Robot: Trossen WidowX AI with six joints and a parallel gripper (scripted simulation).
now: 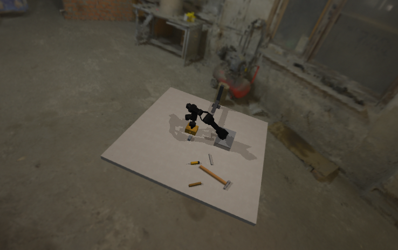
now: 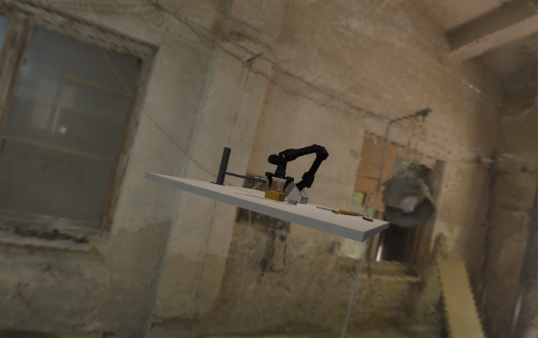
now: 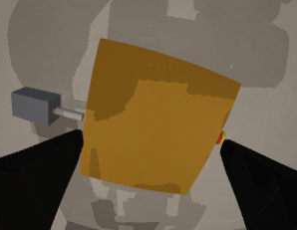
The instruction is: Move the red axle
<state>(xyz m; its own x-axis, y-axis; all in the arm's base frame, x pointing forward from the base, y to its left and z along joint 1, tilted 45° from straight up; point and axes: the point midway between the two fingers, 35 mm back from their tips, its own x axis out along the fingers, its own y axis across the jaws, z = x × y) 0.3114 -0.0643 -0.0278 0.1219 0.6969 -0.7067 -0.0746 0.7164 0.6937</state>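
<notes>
Now: the yellow-orange block 4 cm below my gripper tip. Also, from my gripper tip: grey bar (25 cm behind, 30 cm to the left, 6 cm below); then grey-blue block (1 cm behind, 10 cm to the left, 5 cm below); then yellow-black tool (11 cm behind, 40 cm to the left, 6 cm below).
</notes>
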